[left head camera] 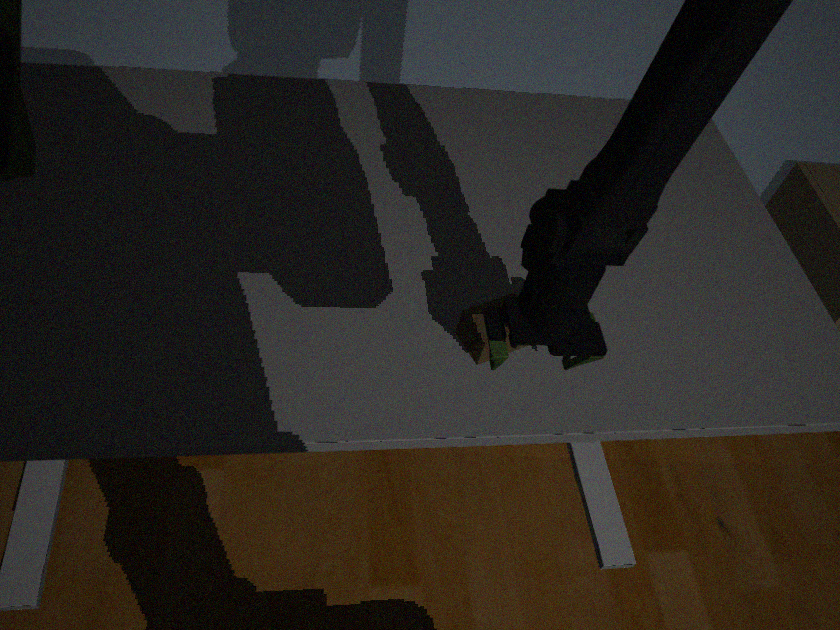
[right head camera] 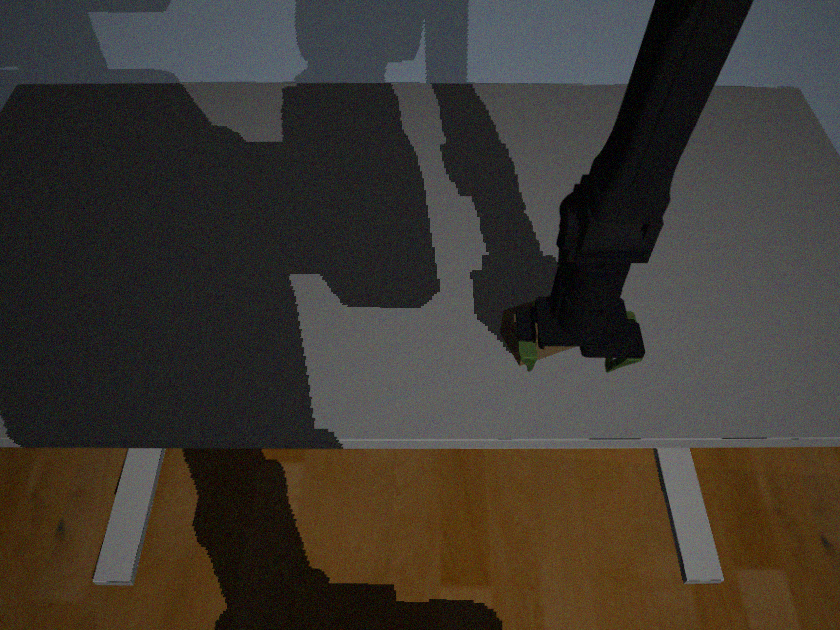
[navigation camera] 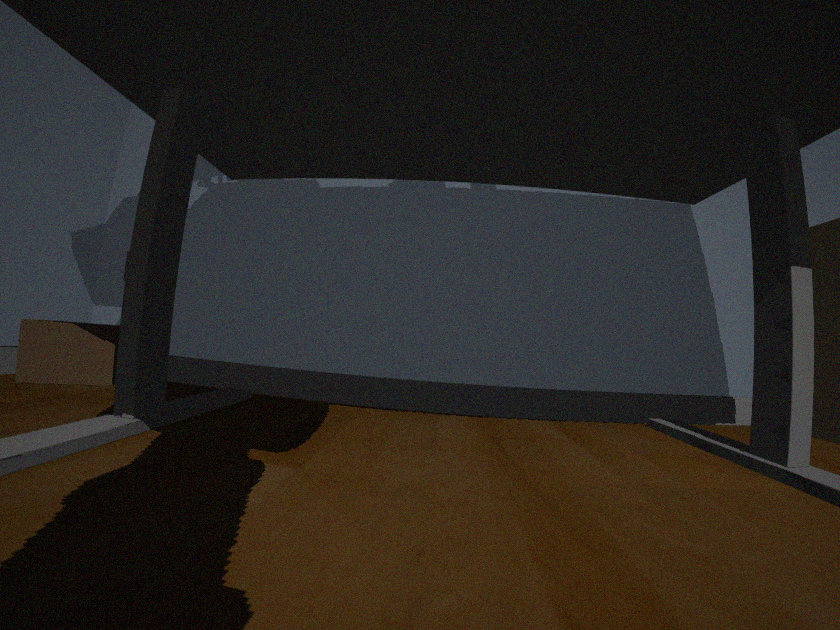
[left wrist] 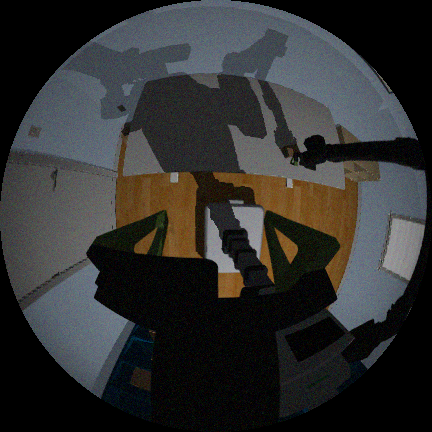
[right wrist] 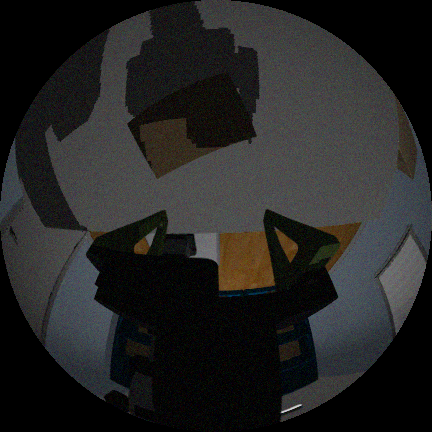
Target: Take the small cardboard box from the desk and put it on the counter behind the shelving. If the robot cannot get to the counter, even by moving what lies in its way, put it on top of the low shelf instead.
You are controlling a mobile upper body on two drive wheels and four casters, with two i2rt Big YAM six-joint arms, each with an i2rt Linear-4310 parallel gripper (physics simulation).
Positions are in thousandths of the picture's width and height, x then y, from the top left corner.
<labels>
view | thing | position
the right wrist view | my right gripper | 499,497
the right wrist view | small cardboard box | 478,267
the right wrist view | desk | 753,351
</labels>
